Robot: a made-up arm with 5 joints.
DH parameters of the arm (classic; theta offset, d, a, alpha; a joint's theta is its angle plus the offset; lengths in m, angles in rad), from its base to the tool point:
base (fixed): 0 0.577 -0.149 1.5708
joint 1: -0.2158 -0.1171 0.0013 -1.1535
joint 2: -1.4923 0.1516 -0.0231 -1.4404
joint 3: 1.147 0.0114 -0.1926 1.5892
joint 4: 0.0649 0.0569 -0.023 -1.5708
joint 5: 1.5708 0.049 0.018 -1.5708
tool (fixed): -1.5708 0.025 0 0
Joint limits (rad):
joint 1: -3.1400..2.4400
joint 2: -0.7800..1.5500
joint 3: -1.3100..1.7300
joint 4: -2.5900..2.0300
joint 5: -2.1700..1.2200
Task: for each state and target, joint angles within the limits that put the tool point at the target. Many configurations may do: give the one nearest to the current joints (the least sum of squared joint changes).
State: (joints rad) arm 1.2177 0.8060 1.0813 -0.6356 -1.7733
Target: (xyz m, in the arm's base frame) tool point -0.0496 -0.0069 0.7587
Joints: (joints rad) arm 0.4985 0.8143 1.6169 -0.5867 -1.8351
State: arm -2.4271 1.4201 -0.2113 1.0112 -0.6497
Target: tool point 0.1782 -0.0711 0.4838
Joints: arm -2.1426 1.5500 -0.3239 1.3472 -0.5400
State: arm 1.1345 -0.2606 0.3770 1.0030 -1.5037
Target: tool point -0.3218 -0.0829 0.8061
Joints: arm 0.9810 -0.1058 0.6906 0.1167 -1.8159
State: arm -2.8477 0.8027 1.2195 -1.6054 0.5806
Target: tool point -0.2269 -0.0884 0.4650
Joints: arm -2.9003 -0.0279 1.5034 -1.3496 0.6986
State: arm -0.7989 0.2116 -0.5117 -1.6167 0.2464
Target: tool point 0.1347 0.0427 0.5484
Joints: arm -1.3941 0.0699 -0.0819 -2.0101 0.2619
